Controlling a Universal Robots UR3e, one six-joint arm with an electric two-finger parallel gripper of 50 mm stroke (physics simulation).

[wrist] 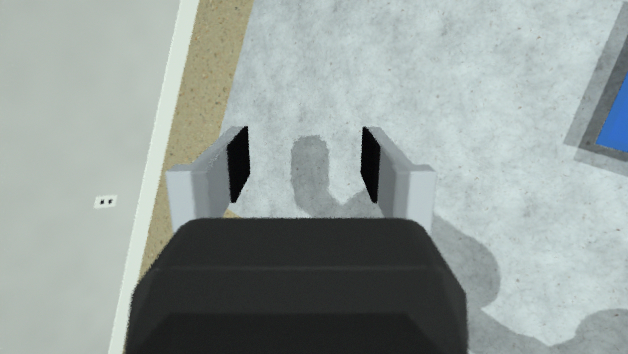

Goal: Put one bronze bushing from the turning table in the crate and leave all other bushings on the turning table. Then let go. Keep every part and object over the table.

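My gripper is open, its two black-padded fingers wide apart with no part between them. It hangs above a pale grey mottled surface. The turning table, the bronze bushings and the crate cannot be made out in the wrist view. Part of a blue thing with a grey border shows at the right edge, to the right of the gripper; whether it is part of the crate I cannot tell.
A tan speckled strip with a pale edge runs down the left side. Beyond it lies a plain grey area with a small white plate. Shadows fall on the mottled surface below and right of the gripper.
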